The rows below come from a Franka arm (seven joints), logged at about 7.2 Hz.
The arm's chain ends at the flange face. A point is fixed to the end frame.
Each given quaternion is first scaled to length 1.
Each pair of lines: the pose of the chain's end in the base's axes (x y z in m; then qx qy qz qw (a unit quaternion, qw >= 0)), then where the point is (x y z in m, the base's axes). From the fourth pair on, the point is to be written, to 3 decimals.
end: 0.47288, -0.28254, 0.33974, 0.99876, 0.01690, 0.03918, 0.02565
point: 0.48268 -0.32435 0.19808
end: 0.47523, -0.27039, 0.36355, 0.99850, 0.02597, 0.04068, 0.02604
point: 0.48615 -0.31222 0.22198
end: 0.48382, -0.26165, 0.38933, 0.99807, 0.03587, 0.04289, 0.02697
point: 0.49613 -0.30361 0.24791
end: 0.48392, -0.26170, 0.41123, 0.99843, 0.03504, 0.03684, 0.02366
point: 0.494 -0.303 0.269
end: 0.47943, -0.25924, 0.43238, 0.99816, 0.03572, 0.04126, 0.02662
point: 0.491 -0.301 0.291
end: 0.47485, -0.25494, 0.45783, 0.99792, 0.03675, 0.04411, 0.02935
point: 0.488 -0.298 0.317
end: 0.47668, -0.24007, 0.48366, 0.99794, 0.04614, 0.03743, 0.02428
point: 0.488 -0.281 0.342
